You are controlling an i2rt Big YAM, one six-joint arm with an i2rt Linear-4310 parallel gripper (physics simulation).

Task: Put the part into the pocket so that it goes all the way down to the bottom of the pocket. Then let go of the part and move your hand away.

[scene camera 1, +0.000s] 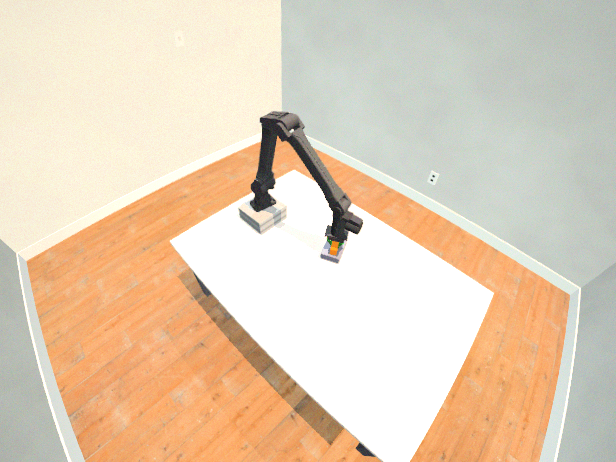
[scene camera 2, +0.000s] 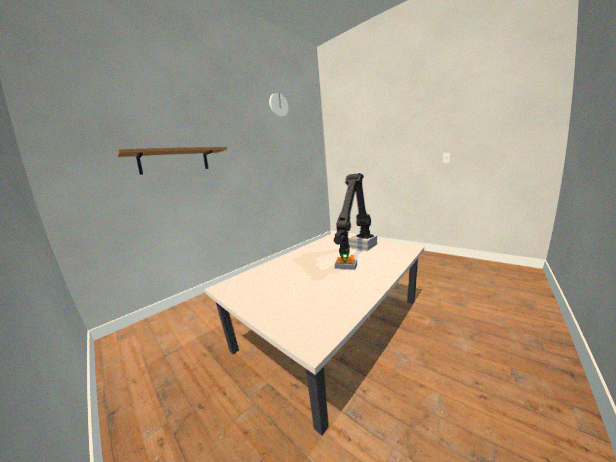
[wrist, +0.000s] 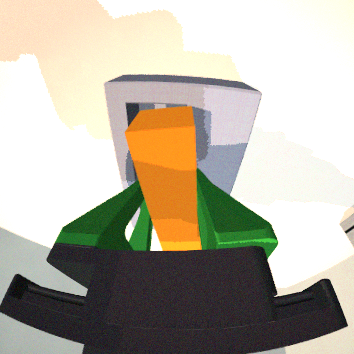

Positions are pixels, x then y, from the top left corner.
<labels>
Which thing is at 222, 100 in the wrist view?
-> A grey pocket block.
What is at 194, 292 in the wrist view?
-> My gripper.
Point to an orange L-shaped part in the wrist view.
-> At 161, 141
</labels>
